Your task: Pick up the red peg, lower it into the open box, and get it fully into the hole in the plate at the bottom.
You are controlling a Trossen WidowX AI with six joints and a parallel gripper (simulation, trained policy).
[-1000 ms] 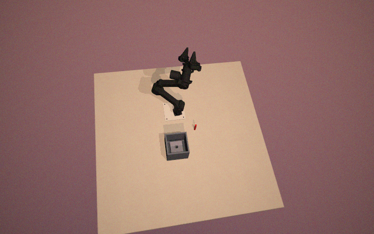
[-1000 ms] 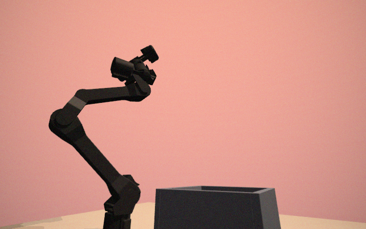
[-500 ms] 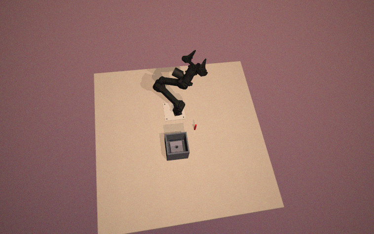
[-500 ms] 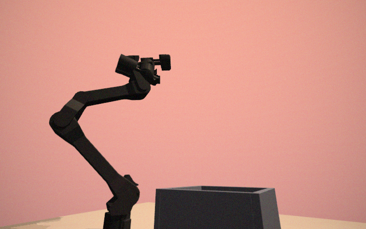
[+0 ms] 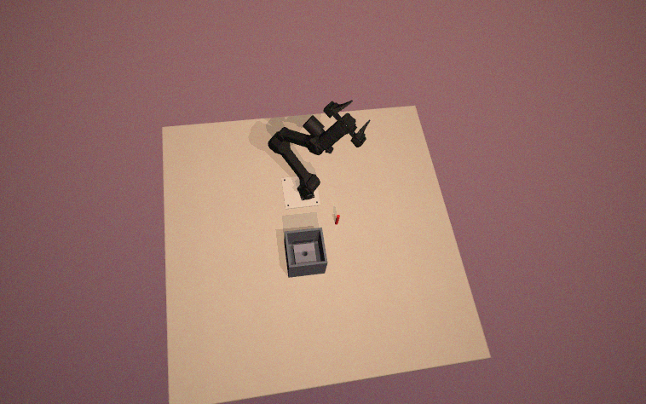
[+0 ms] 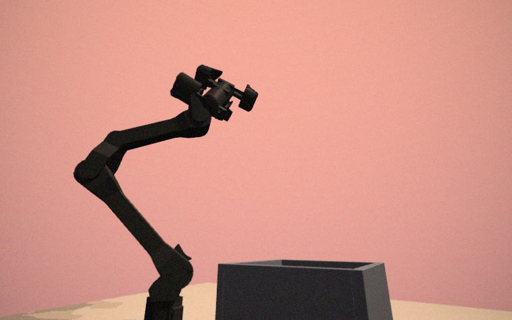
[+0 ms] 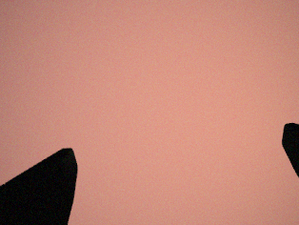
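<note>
The red peg lies 62 cm below my gripper tip, 13 cm ahead of it and 6 cm to the right of it. The rest, counted from my gripper tip: grey plate 62 cm below, 25 cm to the right, 25 cm ahead.
</note>
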